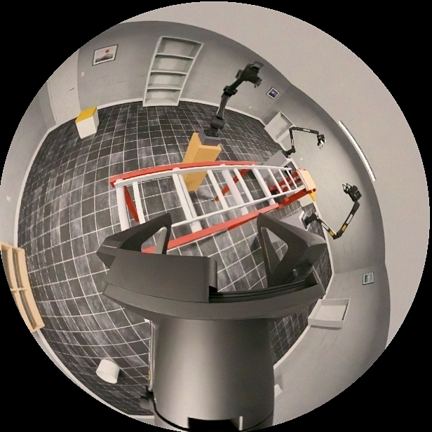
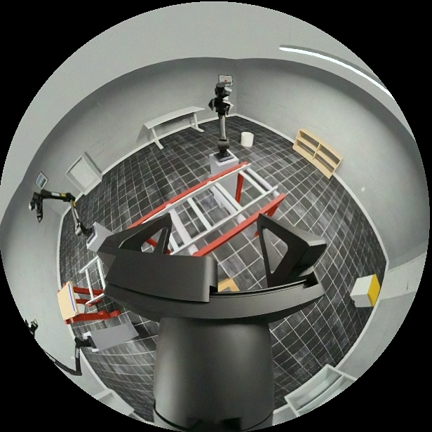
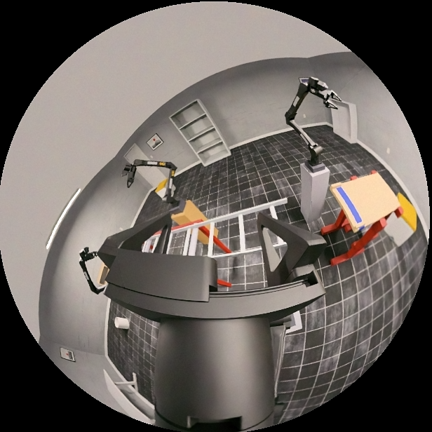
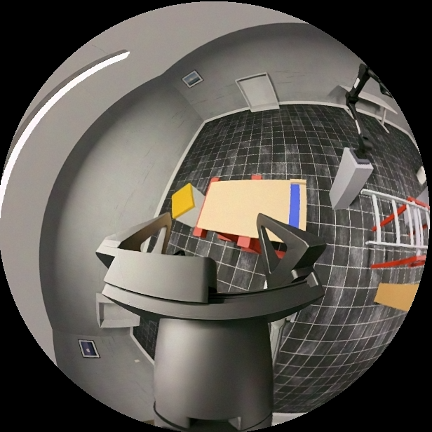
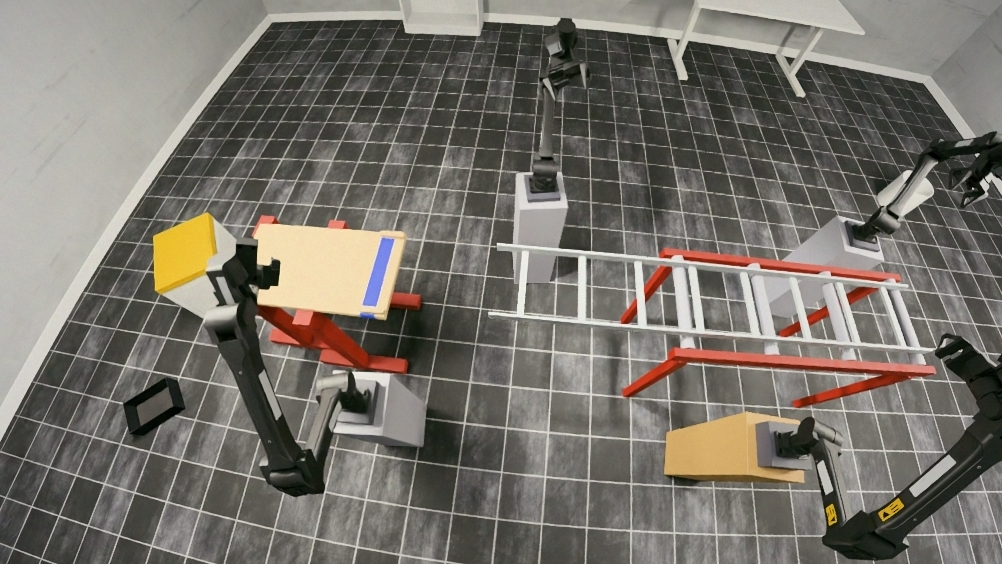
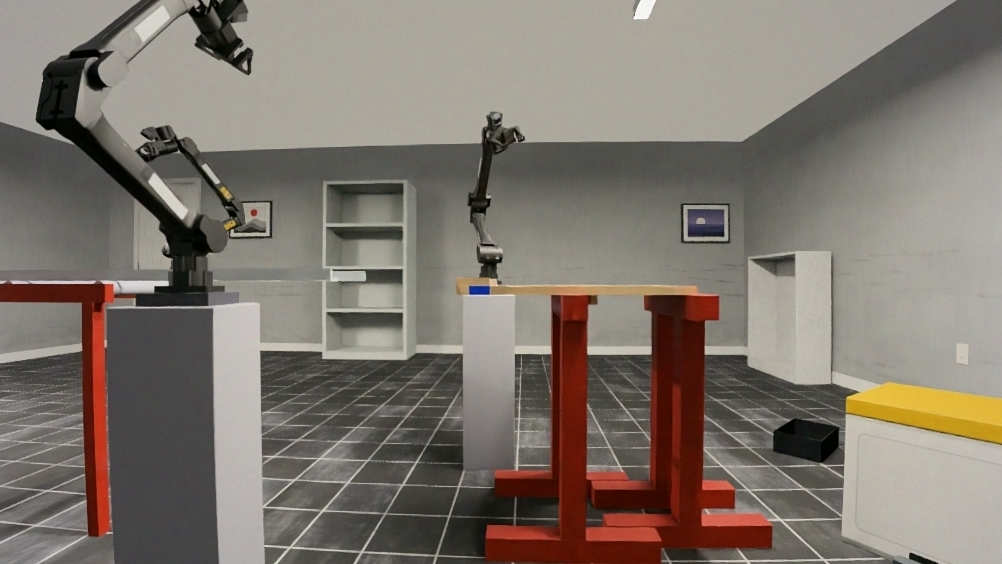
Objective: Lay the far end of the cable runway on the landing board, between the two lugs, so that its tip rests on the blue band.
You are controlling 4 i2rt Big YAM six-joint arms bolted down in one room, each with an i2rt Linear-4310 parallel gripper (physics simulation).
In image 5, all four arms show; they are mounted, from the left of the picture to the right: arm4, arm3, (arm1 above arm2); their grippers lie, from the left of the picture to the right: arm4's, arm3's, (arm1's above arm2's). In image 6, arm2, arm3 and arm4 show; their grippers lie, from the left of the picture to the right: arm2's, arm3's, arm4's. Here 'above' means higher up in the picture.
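Note:
The white ladder-like cable runway lies level on a red roller trestle. Its far end overhangs toward the landing board, apart from it across a gap. The blue band crosses the board's near edge; a lug stands at one end. My arm1 gripper and arm2 gripper are open and empty, away from the runway. My arm3 gripper is open, behind its pedestal. My arm4 gripper is open, above the board.
Red stands carry the board. A yellow-topped white box stands left of it, and a black tray lies on the floor. Grey pedestals flank the gap. A tan pedestal stands beside the trestle.

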